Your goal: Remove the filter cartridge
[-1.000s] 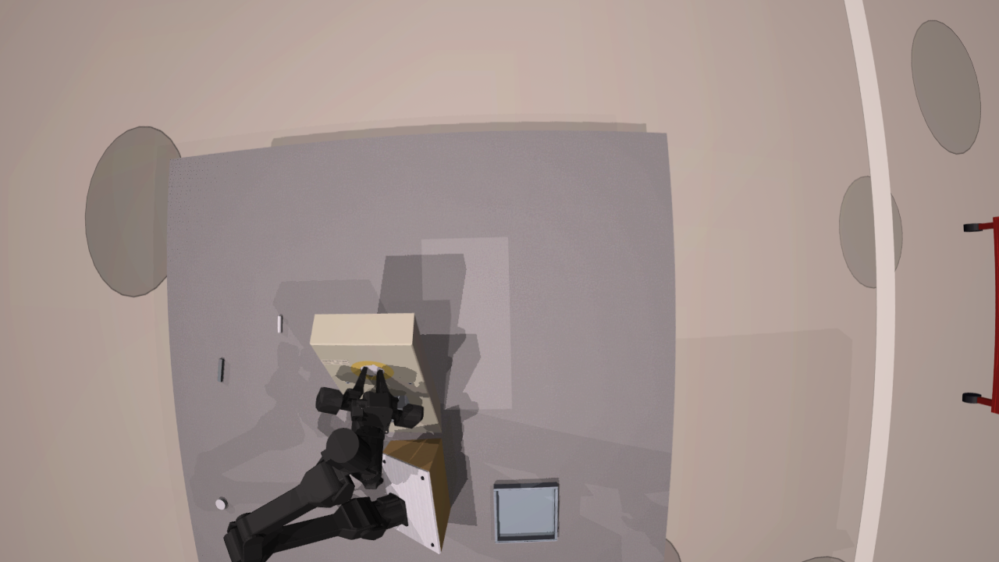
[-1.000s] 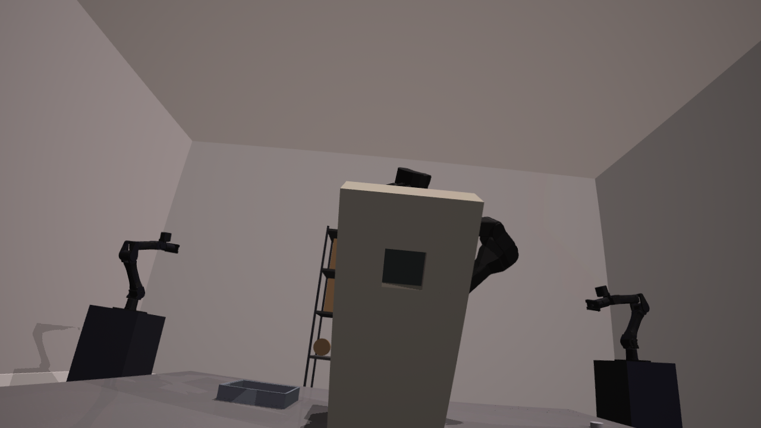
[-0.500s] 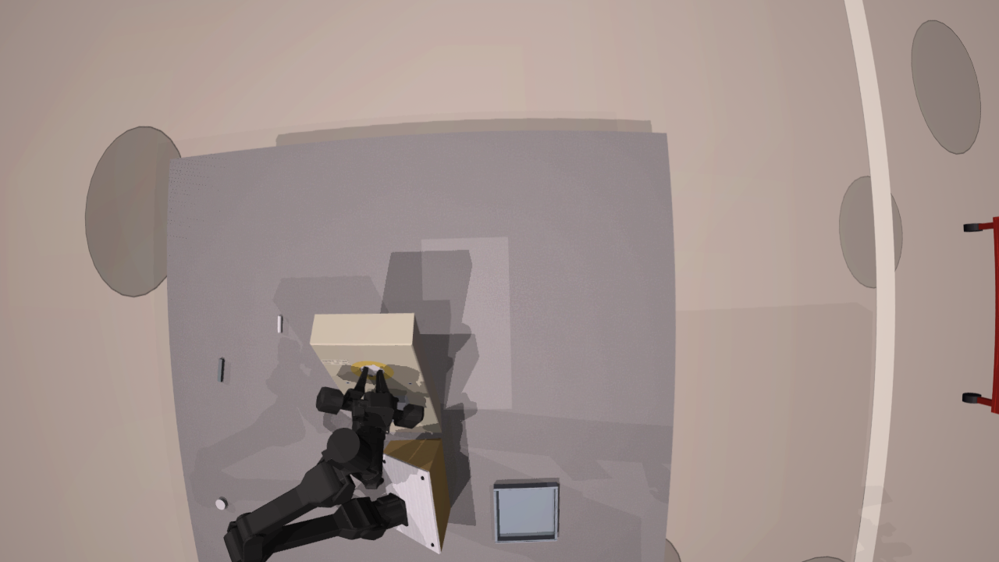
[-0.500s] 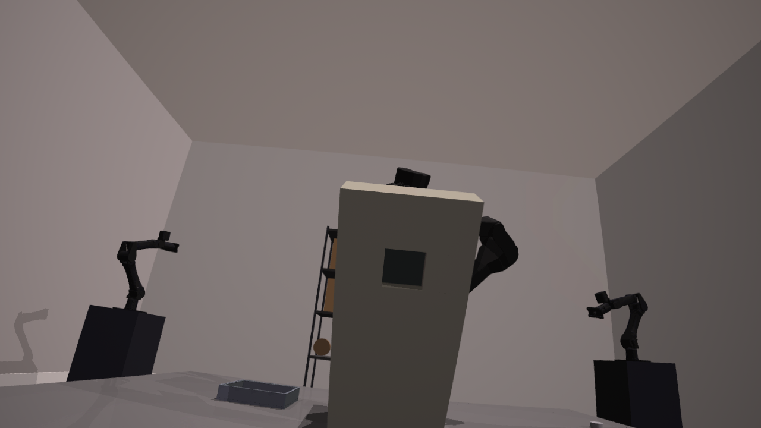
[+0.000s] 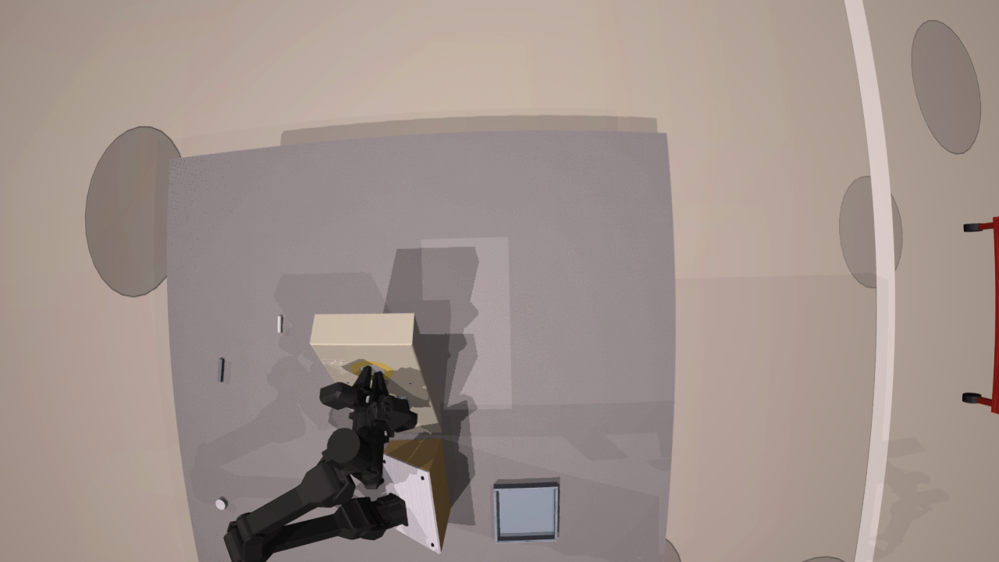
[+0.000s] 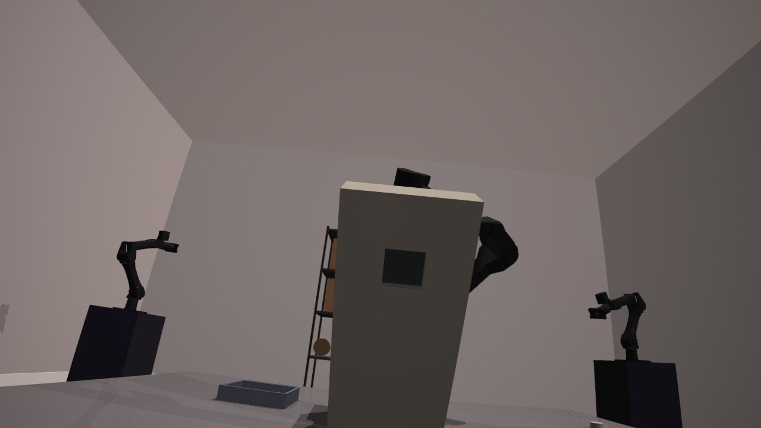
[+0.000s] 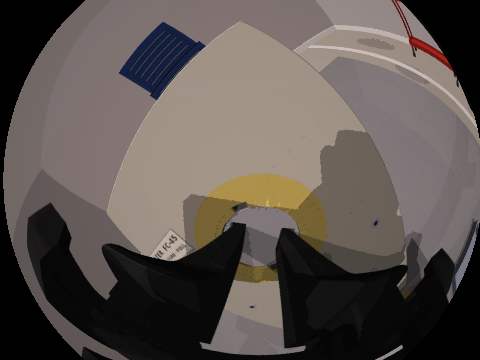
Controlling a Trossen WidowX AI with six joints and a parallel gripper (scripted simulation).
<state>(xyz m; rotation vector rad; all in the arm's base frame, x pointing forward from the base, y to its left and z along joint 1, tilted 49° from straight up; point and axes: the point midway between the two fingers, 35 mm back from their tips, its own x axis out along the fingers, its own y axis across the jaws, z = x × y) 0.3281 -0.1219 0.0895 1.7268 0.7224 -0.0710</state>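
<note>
Now: gripper tip 10 mm short of the filter cartridge and 10 mm above it. The rest, counted from my gripper tip: tray: 430 mm behind, 270 mm to the right, 270 mm below.
</note>
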